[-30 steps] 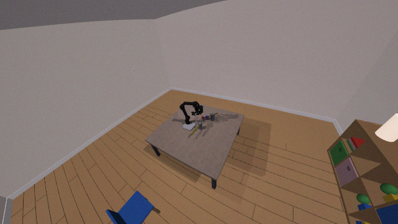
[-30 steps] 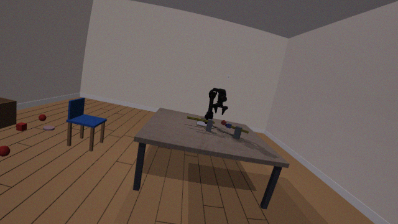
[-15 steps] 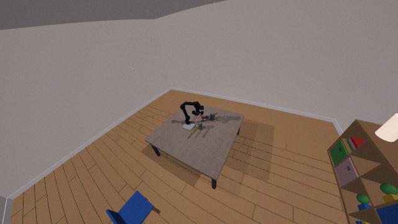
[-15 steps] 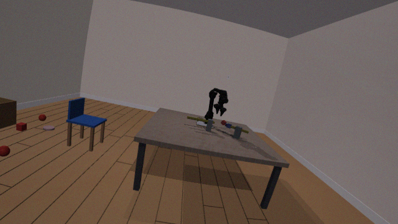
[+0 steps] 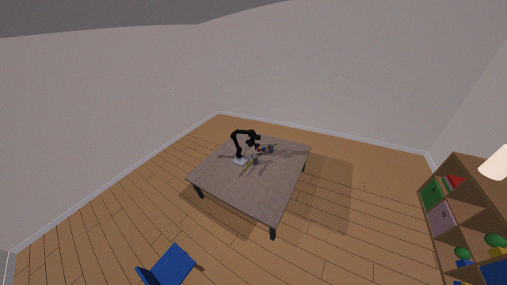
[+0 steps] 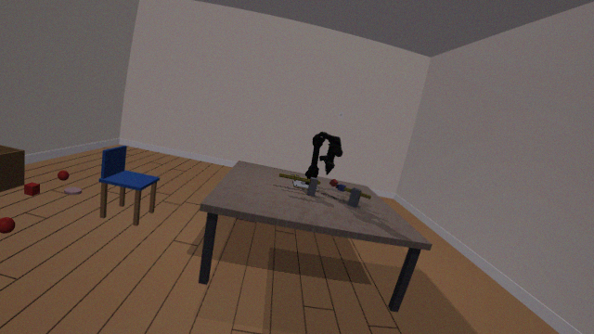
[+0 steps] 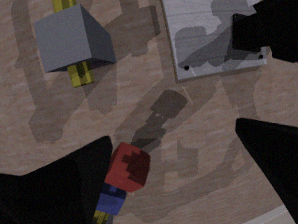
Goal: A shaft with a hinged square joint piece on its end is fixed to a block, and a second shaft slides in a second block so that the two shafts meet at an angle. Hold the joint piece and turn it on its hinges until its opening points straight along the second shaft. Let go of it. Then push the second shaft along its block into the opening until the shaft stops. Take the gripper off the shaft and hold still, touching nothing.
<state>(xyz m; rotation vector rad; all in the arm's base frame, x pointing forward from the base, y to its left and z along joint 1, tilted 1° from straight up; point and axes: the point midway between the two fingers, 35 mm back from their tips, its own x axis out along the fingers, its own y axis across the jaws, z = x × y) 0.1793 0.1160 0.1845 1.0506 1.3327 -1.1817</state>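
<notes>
The red square joint piece is 40 mm ahead of my gripper tip, 70 mm to the left of it and 50 mm below it.
</notes>
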